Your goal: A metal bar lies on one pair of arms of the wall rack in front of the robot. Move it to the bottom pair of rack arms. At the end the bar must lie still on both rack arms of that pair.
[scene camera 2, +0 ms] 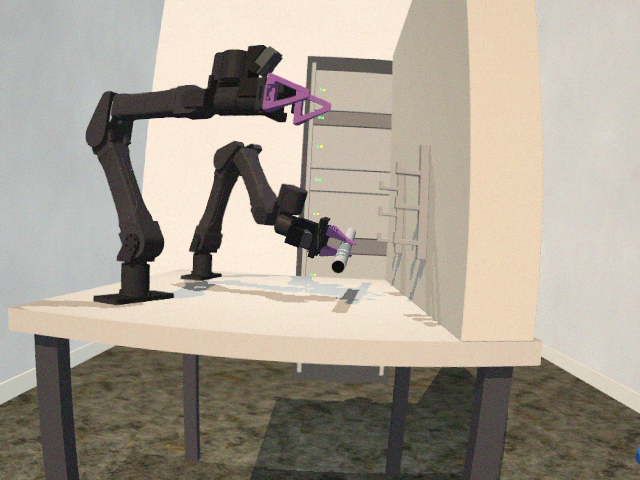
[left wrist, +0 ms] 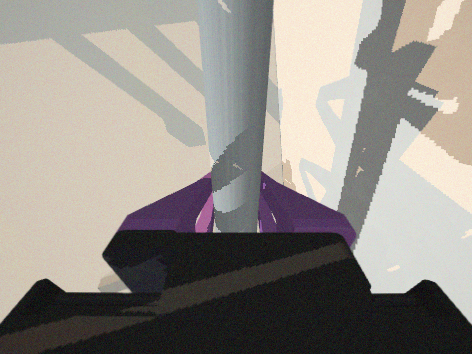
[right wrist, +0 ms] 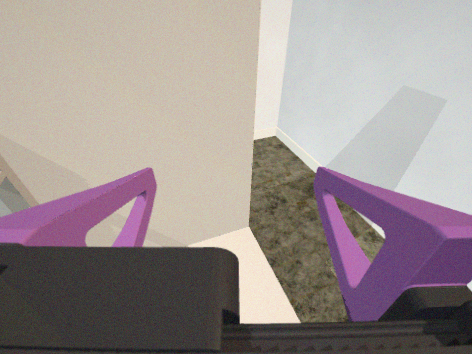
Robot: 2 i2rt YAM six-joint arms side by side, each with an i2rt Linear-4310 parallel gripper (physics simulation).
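The metal bar is a grey cylinder held in the air above the table, off the rack. In scene camera 2 it slants, its near dark end lower in the picture. My left gripper is shut on it; the bar runs up the left wrist view between the purple fingers. The wall rack is to the right of the bar, with three pairs of arms; the bottom pair's near arm shows no bar on it. My right gripper is open and empty, high above the table.
The rack is on a beige upright panel at the right of the table. A tall grey cabinet stands behind the table. Shadows of the arms and bar fall on the table top.
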